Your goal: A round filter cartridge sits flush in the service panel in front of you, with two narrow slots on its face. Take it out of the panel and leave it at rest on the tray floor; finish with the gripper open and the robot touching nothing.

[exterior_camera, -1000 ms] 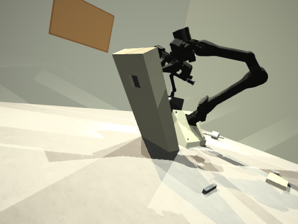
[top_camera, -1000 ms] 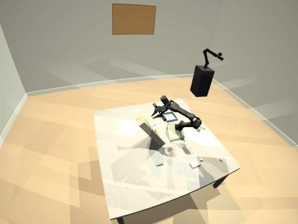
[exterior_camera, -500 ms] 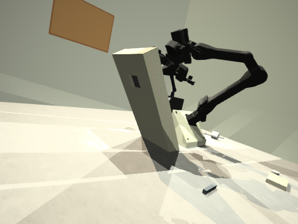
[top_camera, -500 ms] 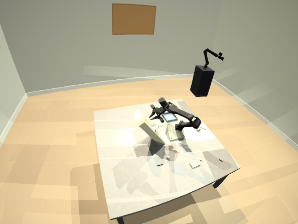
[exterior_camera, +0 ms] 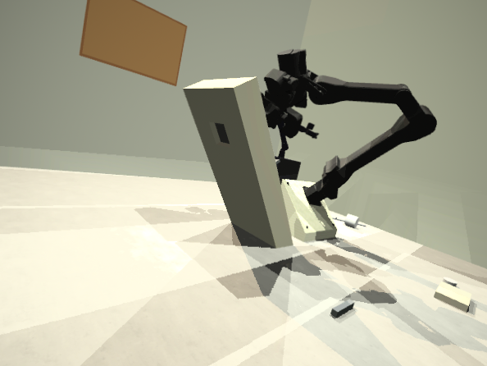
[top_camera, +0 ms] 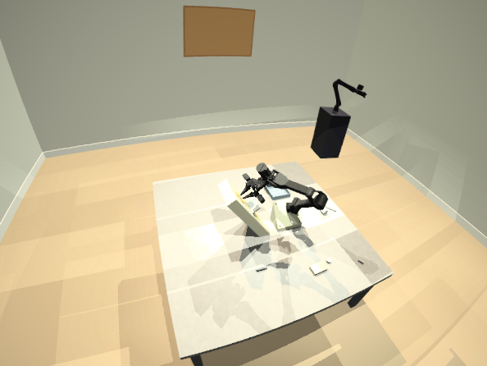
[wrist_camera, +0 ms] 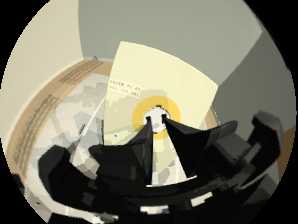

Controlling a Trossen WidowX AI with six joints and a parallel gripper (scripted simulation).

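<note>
Now: gripper tip 2 cm short of the round filter cartridge and 2 cm above it. Also, from my gripper tip: dark block 7 cm behind, 31 cm to the left, 28 cm below; then flat cream pad 39 cm behind, 38 cm to the left, 27 cm below; then square grey-rimmed tray 38 cm behind, 33 cm to the right, 27 cm below.
</note>
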